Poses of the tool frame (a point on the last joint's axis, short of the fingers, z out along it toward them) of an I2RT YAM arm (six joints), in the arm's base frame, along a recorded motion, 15 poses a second.
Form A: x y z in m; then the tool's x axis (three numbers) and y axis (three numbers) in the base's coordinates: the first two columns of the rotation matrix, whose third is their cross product.
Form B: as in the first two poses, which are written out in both.
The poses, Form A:
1: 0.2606, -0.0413, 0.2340, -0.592, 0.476, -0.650, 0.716, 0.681, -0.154
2: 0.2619, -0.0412, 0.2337, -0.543, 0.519, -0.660, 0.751, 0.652, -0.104
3: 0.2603, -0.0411, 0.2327, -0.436, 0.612, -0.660, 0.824, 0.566, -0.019
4: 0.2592, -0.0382, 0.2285, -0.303, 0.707, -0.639, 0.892, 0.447, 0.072
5: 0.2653, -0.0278, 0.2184, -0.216, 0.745, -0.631, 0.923, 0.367, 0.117
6: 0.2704, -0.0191, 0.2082, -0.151, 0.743, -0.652, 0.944, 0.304, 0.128
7: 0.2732, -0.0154, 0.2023, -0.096, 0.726, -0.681, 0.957, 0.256, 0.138
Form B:
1: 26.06, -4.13, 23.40, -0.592, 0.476, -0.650, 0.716, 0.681, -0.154
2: 26.19, -4.12, 23.37, -0.543, 0.519, -0.660, 0.751, 0.652, -0.104
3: 26.03, -4.11, 23.27, -0.436, 0.612, -0.660, 0.824, 0.566, -0.019
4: 25.92, -3.82, 22.85, -0.303, 0.707, -0.639, 0.892, 0.447, 0.072
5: 26.53, -2.78, 21.84, -0.216, 0.745, -0.631, 0.923, 0.367, 0.117
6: 27.04, -1.91, 20.82, -0.151, 0.743, -0.652, 0.944, 0.304, 0.128
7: 27.32, -1.54, 20.23, -0.096, 0.726, -0.681, 0.957, 0.256, 0.138
